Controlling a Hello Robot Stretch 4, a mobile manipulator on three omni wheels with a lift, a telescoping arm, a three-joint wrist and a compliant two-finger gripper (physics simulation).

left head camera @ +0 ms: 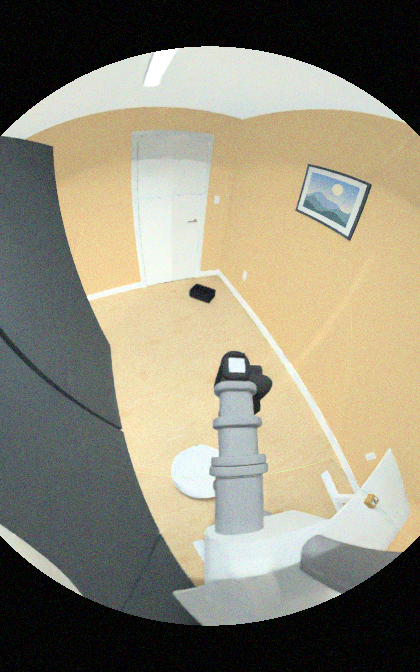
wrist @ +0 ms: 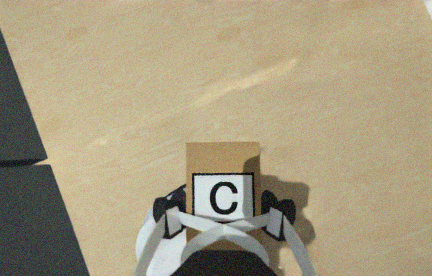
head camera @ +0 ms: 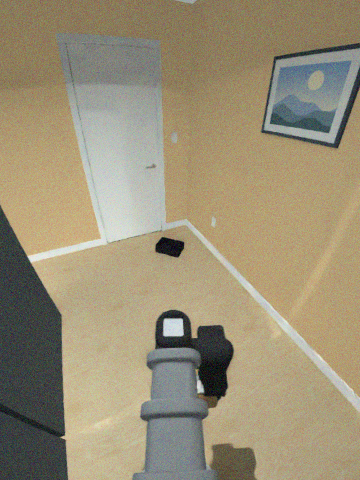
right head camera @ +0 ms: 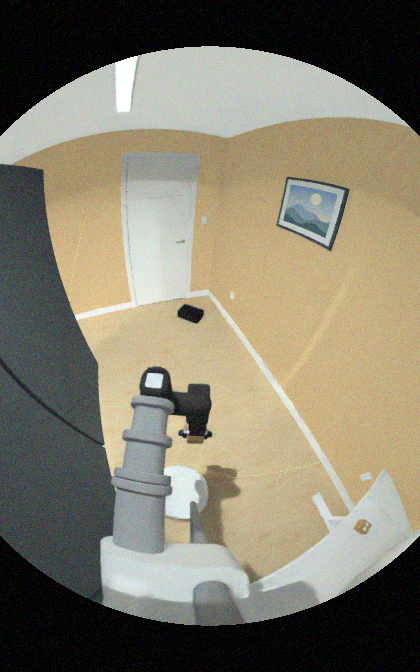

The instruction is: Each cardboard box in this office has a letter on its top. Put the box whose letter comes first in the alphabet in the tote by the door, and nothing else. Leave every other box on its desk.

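Places are measured from the robot's base along level axes (x ahead, y left, z up), in millimetres.
Pixels of known places: gripper, between the fingertips: (wrist: 223,205) (head camera: 203,395).
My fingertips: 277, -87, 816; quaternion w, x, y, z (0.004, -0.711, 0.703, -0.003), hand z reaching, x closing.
Behind a point stands the place of what it marks, as x, y, z.
My gripper (wrist: 223,205) {277, -87, 816} (right head camera: 195,434) is shut on a brown cardboard box (wrist: 222,157) {324, -86, 857} (right head camera: 195,440) with a black C on a white label, one finger on each side, held above the floor. In the head camera view a small part of this box (head camera: 208,401) {251, -93, 860} shows below the wrist. The black tote (head camera: 170,247) {2109, 35, -25} (left head camera: 202,293) (right head camera: 191,313) stands on the floor by the door, well beyond the gripper. Another cardboard box (left head camera: 371,500) (right head camera: 363,526) sits on the white desk (left head camera: 362,520) (right head camera: 345,550) at the lower right; its letter is too small to read.
A tall dark partition (head camera: 30,320) (left head camera: 55,350) (right head camera: 45,360) (wrist: 30,215) stands along the left. The white door (head camera: 122,145) {2358, 526, 1154} is in the far wall. The right wall, with a framed picture (head camera: 310,95) {1321, -757, 1607}, runs towards the corner near the tote. The robot's round white base part (left head camera: 192,471) shows below the arm.
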